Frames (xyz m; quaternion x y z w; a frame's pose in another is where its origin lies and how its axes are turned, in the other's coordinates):
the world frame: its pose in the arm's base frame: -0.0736 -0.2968 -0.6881 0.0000 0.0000 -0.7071 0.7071
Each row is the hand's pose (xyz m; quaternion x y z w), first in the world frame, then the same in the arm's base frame.
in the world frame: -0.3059 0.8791 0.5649 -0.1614 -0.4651 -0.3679 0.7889
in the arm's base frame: 0.8055 0.0091 -0.1232 -0.4430 -0.2147 -0.8179 0.2977
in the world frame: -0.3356 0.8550 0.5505 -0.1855 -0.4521 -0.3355 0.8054
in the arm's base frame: 0.7814 0.0388 -0.1376 -0.4508 -0.1885 -0.8067 0.3323
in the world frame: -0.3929 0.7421 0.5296 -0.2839 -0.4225 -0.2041 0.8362
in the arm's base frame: 0.6685 0.0961 -0.1585 -0.4995 -0.0980 -0.7356 0.4470
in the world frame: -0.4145 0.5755 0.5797 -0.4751 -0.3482 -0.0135 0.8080
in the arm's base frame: 0.5019 0.1177 -0.1084 -0.5822 0.0897 -0.5809 0.5618
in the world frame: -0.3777 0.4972 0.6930 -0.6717 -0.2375 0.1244 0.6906
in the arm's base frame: 0.4236 0.0809 0.0049 -0.6429 0.3070 -0.4004 0.5763
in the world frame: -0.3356 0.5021 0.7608 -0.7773 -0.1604 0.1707 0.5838
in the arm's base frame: 0.4285 0.0388 0.0727 -0.6631 0.4362 -0.2921 0.5335
